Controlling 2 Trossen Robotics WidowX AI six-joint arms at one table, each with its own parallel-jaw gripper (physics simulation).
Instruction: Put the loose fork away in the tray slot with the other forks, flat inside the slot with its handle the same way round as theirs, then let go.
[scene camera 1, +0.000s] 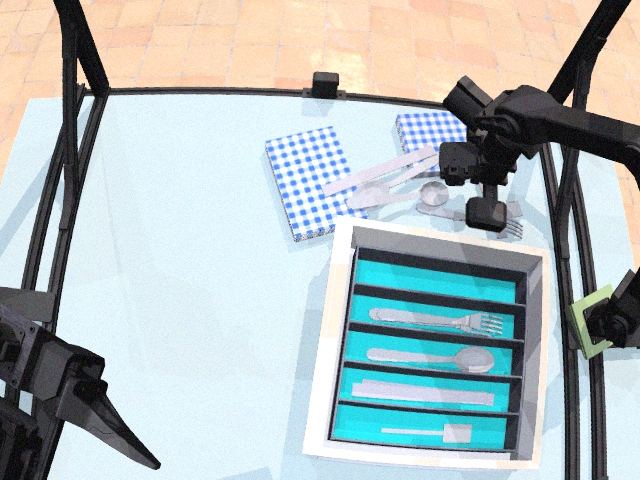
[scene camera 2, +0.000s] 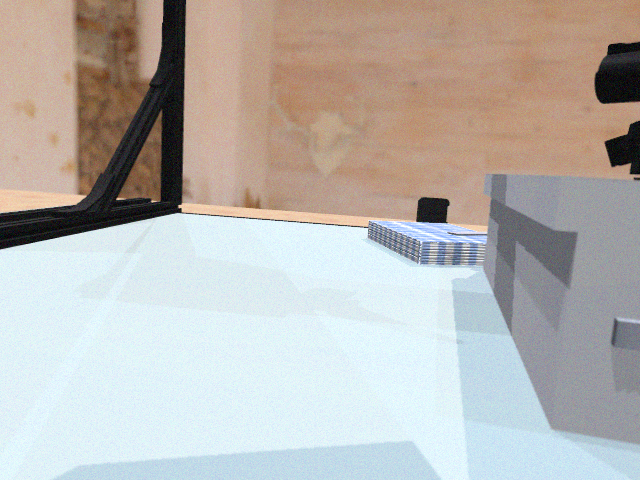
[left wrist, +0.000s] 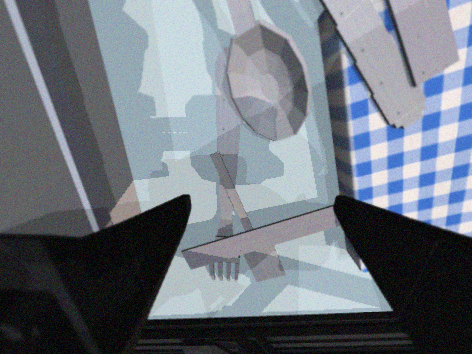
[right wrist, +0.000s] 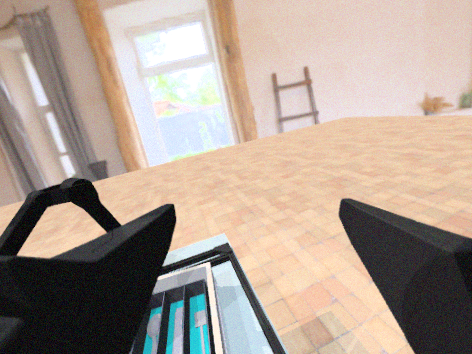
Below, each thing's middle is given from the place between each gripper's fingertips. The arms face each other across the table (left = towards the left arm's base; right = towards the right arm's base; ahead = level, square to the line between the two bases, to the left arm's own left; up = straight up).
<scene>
The cutlery tray (scene camera 1: 382, 278) lies 260 mm ahead of my left hand and 100 mm to the right of it.
The cutlery tray lies 420 mm below my right hand, 330 mm to the left of it and 180 mm behind it.
</scene>
